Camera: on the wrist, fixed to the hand. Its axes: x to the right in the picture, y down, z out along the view.
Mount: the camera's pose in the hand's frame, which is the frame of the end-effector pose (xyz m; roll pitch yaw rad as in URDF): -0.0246 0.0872 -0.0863 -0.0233 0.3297 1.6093
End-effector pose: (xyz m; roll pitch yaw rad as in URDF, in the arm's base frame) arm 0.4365 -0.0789 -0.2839 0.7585 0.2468 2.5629
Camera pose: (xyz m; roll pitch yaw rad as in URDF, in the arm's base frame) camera 0.3899 -0.1950 -0.2805 0.2187 -0.4242 -2.2221
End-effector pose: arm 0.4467 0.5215 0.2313 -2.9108 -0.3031 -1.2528
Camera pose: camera 0.3340 0.5293 0.2851 -2.8698 -0.0836 -2.8881
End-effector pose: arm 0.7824 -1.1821 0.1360 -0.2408 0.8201 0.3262
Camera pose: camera 0.6735 -1.1513 0.0826 0.8780 0.3487 2.3598
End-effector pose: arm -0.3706 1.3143 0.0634 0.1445 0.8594 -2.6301
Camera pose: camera -0.2602 1.2631 0.0345 0.8347 0.0928 -0.8945
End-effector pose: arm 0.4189 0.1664 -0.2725 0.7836 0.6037 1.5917
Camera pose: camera 0.2967 0.1438 -0.2582 0.6070 -0.3911 2.9237
